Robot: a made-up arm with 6 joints.
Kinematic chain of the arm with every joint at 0, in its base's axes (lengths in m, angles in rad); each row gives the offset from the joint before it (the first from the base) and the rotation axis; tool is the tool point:
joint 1: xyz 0 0 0.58 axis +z
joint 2: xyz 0.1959 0 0 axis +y
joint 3: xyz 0 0 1.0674 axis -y
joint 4: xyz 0 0 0.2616 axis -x
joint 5: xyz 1.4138 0 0 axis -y
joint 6: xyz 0.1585 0 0 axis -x
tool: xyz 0 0 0
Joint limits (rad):
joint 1: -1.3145..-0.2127
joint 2: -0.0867..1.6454
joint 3: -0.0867..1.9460
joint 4: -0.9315..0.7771
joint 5: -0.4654..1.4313
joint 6: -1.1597..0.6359
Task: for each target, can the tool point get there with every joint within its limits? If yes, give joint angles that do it. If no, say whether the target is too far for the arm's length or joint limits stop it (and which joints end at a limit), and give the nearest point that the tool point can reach.
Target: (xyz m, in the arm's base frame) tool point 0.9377 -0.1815 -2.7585
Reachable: no: too far | nearest point 1.2346 -0.2648 -1.0929 | short by 1.694 m
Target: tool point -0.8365 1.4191 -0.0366
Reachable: no: joint limits stop it (at a limit: joint 1, joint 2, joint 3, joint 5) | nearest point 1.1848 -0.2244 -1.0665 | short by 2.801 m
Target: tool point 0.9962 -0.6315 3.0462
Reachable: yes | joints -0.5418 0.3995 1.3932 -0.3658 0.5027 -0.2630
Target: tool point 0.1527 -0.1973 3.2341
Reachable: yes | joints -1.0262 0.1030 1.5209 0.6409 0.3043 -0.0272
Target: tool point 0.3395 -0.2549 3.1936
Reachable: yes | joints -0.7666 0.2151 1.5586 0.5014 0.7496 0.4357
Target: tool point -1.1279 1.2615 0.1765
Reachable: no: joint limits stop it (at a limit: joint 2, joint 3, joint 5) | nearest point -0.6073 0.6792 2.7422 | short by 2.682 m
